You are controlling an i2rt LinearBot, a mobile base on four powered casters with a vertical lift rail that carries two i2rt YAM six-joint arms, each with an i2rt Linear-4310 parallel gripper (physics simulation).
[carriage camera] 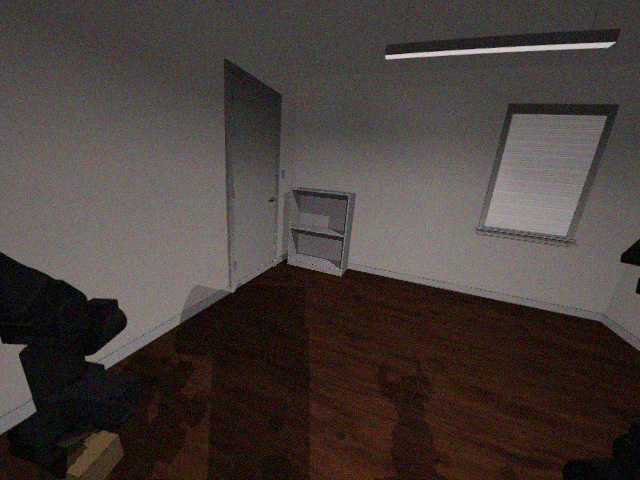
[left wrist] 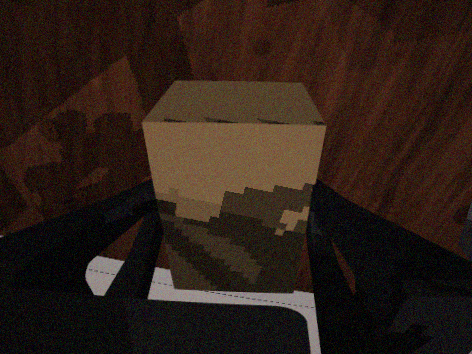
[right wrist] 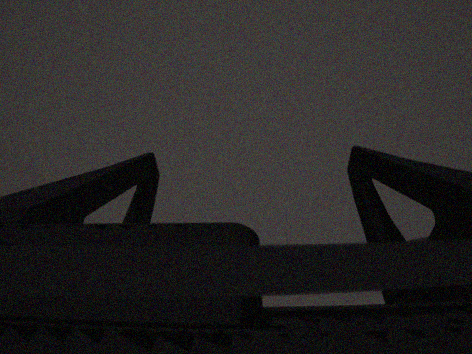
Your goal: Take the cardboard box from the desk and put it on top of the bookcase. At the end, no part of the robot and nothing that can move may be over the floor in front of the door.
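Places are measured from the left arm's base along level axes (x right, y back, z down), in millimetres.
Pixels of known places: left gripper, fingertip midpoint: (carriage camera: 83, 454) (left wrist: 235, 188); right gripper, fingertip midpoint: (right wrist: 251, 160).
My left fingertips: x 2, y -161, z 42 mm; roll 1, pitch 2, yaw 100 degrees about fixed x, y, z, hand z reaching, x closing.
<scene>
Behind a point stands the place of what it marks.
The cardboard box (carriage camera: 103, 454) {z 33, x 38, y -157 mm} (left wrist: 235, 160) {z 28, x 23, y -156 mm} is tan and partly in shadow. My left gripper (left wrist: 235, 188) {z 42, x 2, y -161 mm} is shut on it, one finger on each side, and holds it above the floor; in the carriage camera the box shows at the bottom left, below the dark left arm. My right gripper (right wrist: 251, 160) {z -436, x 662, y -36 mm} is open, its fingers wide apart with bare grey behind them. The bookcase (carriage camera: 349, 232) {z 295, x 938, y -2828 mm} is low and pale, with two open compartments, and stands in the far corner just right of the door. The door (carriage camera: 253, 180) {z -289, x -222, y -2478 mm} is grey and closed, in the left wall.
Brown wooden floor (carriage camera: 413, 330) {z 854, x 1355, y -1598 mm} stretches between me and the bookcase, with shadows of the robot on it. A window (carriage camera: 547, 175) {z -591, x 2772, y -2163 mm} with a blind is in the far wall. A long lamp (carriage camera: 501, 47) {z -1224, x 1433, y -1432 mm} hangs at the upper right. Dark objects show at the right edge of the carriage camera.
</scene>
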